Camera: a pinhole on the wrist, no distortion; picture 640 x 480 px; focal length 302.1 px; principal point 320.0 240.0 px. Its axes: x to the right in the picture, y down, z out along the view. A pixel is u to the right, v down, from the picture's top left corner.
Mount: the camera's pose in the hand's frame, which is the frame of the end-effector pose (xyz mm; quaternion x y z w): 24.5 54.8 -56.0 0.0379 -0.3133 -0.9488 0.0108
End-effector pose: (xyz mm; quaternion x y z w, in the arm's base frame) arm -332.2 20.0 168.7 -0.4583 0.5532 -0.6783 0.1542
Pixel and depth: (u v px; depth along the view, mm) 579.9 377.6 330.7
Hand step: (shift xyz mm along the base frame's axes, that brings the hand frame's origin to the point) 338.9 -6.0 -242.7
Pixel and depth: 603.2 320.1 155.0
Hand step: 104.5 7.9 -158.3
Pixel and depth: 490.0 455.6 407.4
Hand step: 449.9 -109.2 -168.0
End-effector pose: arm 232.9 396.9 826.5 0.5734 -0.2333 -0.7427 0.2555
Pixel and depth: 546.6 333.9 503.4
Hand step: -296.8 115.2 519.4
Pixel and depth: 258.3 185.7 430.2
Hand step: -215.5 -323.7 241.1
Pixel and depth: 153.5 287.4 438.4
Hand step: -360.1 -336.2 86.2
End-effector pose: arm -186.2 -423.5 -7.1 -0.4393 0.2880 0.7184 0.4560
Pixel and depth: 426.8 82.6 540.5
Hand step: -570.4 -171.5 281.5
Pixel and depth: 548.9 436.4 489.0
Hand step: -175.0 222.6 568.9
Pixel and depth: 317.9 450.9 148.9
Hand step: -103.1 82.4 44.8
